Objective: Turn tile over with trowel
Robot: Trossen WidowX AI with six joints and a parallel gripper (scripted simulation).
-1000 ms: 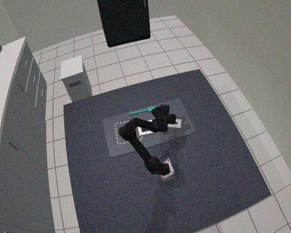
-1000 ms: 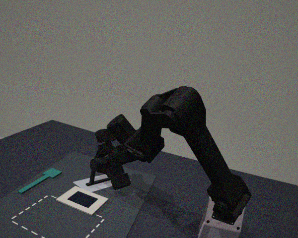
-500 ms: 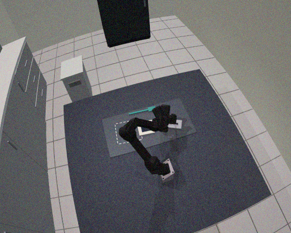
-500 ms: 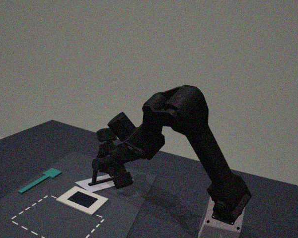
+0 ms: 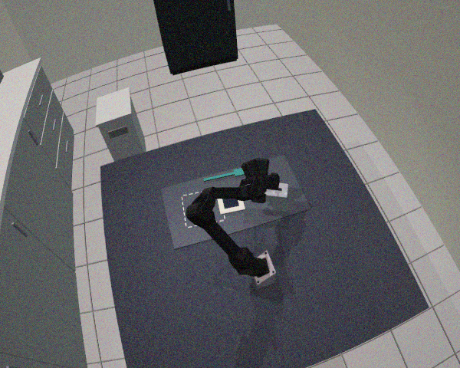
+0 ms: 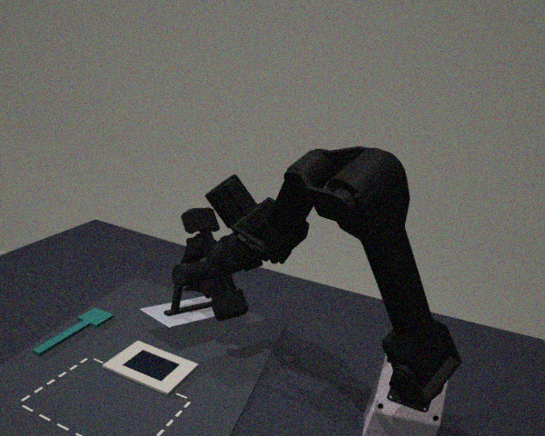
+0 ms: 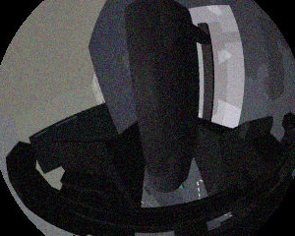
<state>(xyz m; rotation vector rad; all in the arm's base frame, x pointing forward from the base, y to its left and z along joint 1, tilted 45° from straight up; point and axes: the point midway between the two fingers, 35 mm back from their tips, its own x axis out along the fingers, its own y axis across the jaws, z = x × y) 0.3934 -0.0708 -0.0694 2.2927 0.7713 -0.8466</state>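
Right now my gripper tip is 2 cm past the trowel, 1 cm to the right of it and 1 cm above it. Also, from my gripper tip: teal flat tool: 13 cm to the left, 12 cm ahead, 9 cm below; then tile: 16 cm to the left, 9 cm below, 3 cm behind.
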